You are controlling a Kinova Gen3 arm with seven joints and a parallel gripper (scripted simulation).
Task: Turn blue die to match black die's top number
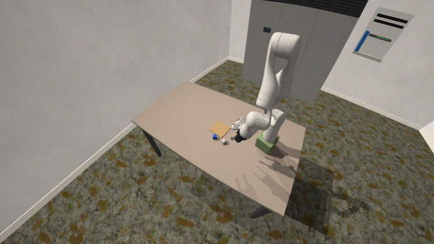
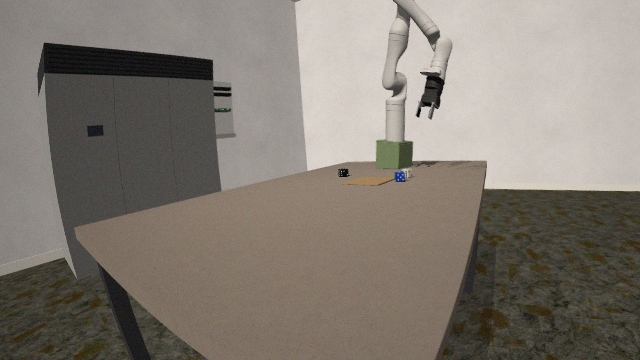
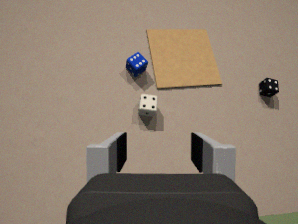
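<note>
The black die lies 7 cm ahead of my hand, 34 cm to the right of it and 22 cm below it. The rest, counted from my hand: white die (10 cm ahead, 7 cm to the right, 22 cm below); tan mat (19 cm ahead, 18 cm to the right, 23 cm below); blue die (19 cm ahead, 8 cm to the right, 22 cm below).
</note>
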